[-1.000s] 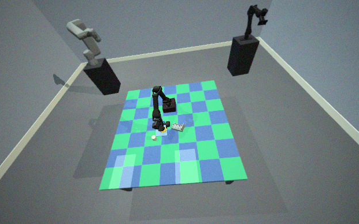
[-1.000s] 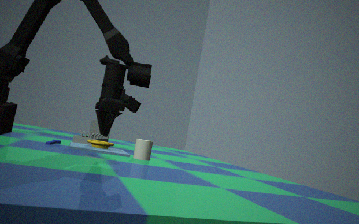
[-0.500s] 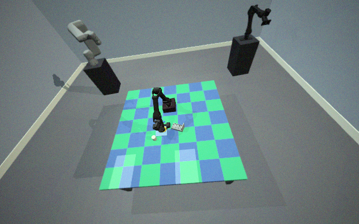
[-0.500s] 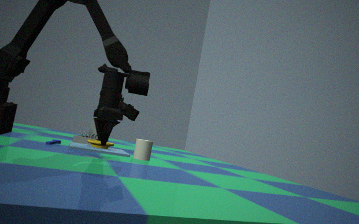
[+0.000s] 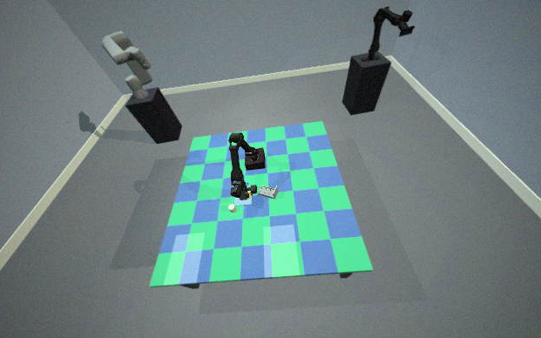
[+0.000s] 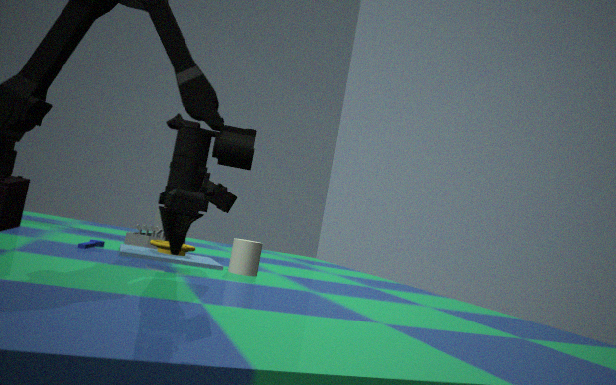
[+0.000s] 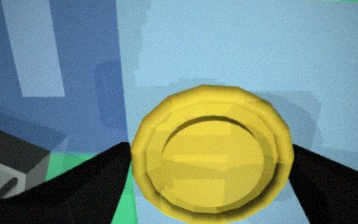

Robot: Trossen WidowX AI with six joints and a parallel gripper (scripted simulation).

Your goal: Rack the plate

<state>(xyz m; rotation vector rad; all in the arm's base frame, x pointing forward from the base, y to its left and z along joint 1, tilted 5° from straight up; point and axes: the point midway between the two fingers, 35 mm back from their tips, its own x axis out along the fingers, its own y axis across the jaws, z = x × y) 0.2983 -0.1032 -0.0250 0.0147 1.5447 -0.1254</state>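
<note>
Right now my gripper tip is 10 mm past the light blue mat, 20 mm to the left of it and 10 mm above it. Round my gripper tip: yellow plate: 10 mm above; then blue spoon: 120 mm behind, 10 mm to the right; then beige cup: 90 mm ahead, 100 mm to the right, 20 mm above.
</note>
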